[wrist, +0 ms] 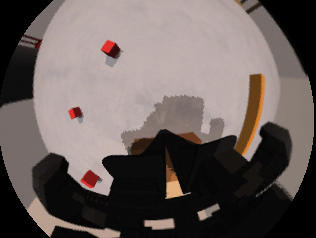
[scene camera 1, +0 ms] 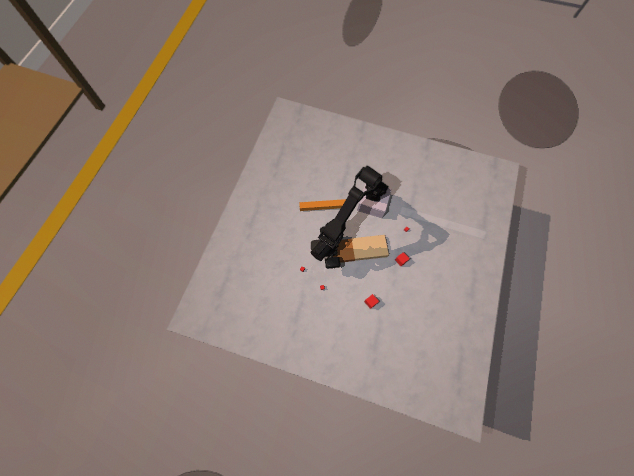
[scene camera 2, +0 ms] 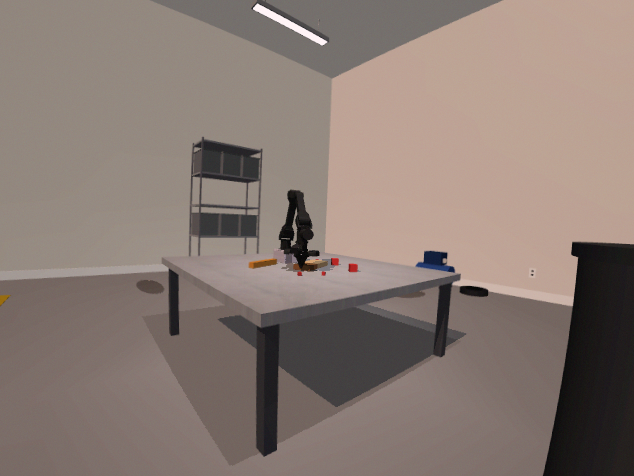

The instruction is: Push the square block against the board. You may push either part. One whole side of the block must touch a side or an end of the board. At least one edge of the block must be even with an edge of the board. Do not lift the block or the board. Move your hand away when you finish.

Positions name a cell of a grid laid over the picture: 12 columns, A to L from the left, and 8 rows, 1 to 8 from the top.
Scene:
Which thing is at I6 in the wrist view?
My gripper.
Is my gripper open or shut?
Shut.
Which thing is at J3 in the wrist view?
An orange bar.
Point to a tan board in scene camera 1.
At H5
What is my gripper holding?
Nothing.

